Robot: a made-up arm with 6 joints.
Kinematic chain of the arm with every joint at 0, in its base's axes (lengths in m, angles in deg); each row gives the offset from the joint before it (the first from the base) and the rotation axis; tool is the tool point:
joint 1: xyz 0 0 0.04 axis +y
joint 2: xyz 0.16 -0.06 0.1 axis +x
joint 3: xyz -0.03 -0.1 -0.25 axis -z
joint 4: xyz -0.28 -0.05 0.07 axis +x
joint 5: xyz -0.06 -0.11 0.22 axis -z
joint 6: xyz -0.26 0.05 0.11 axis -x
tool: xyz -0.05 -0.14 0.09
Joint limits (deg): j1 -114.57..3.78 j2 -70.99..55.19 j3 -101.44..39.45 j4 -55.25..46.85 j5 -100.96..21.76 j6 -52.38..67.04
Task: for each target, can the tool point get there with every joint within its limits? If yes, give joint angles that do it. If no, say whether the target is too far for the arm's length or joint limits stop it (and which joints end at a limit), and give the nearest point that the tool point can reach.
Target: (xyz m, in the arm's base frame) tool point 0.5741 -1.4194 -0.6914
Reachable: no: too far | nearest point 0.3771 -0.8511 -0.3466 | short by 0.693 m
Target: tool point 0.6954 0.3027 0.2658
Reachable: no: joint limits stop it (at a limit: joint 1, joint 2, joint 3, joint 5) | nearest point 0.6282 0.1263 0.3952 | short by 0.229 m
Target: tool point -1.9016 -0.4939 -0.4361
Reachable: no: too far | nearest point -1.0006 -0.3776 -0.1548 | short by 0.951 m
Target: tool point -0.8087 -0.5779 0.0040
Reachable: yes | joints -93.84 -42.37 -48.52 26.46 -8.76 33.85
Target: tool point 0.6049 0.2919 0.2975
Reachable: no: joint limits stop it (at a limit: joint 1, joint 2, joint 3, joint 5) | nearest point 0.5724 0.1522 0.4069 | short by 0.180 m
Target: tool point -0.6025 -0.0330 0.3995
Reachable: yes | joints -28.66 -38.83 12.62 -16.79 -76.29 46.51
